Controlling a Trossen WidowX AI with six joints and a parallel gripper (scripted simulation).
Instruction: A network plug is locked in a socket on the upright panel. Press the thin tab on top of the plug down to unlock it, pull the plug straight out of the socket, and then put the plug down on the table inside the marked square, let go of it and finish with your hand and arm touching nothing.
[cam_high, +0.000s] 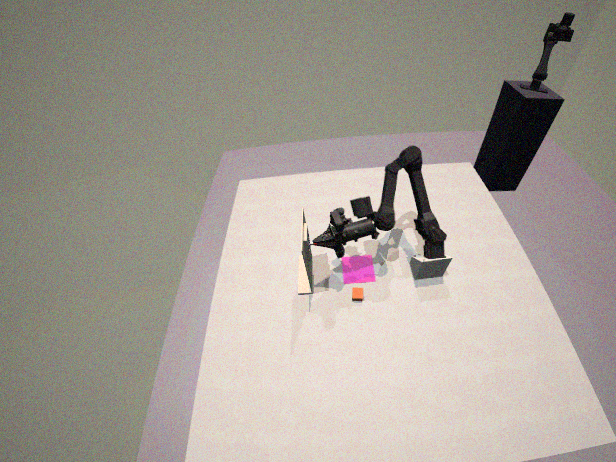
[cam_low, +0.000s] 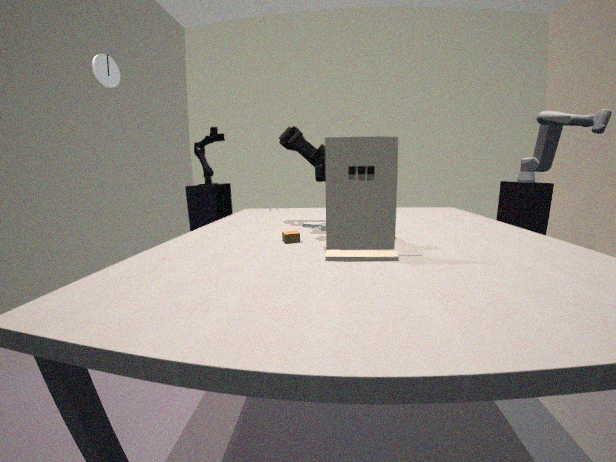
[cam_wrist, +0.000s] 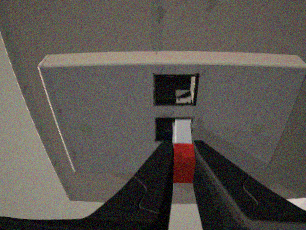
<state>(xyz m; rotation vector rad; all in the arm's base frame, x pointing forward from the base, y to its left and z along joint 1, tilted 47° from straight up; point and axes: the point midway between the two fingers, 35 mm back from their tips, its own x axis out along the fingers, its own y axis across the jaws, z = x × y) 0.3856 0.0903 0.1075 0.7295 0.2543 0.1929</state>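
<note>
Now: the magenta marked square 150 mm behind my gripper tip, 20 mm to the right of it and 200 mm below it. The rest, counted from my gripper tip: network plug: right at my gripper tip; panel: 30 mm ahead, 80 mm below.
</note>
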